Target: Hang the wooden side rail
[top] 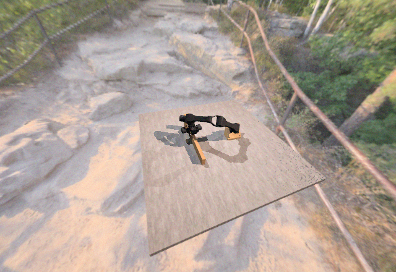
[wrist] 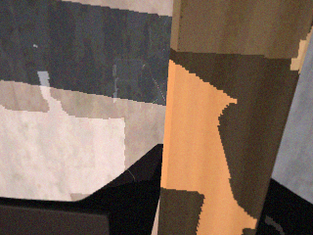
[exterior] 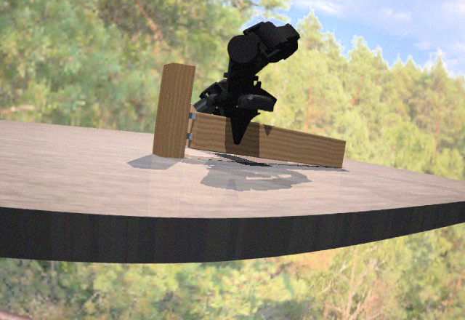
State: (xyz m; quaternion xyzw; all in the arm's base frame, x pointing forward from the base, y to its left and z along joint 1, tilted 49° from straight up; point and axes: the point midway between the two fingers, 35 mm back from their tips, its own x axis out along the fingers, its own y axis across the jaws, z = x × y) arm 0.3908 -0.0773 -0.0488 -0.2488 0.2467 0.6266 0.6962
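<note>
Now: gripper tip 14 cm to the left of the headboard post and 4 cm below it.
</note>
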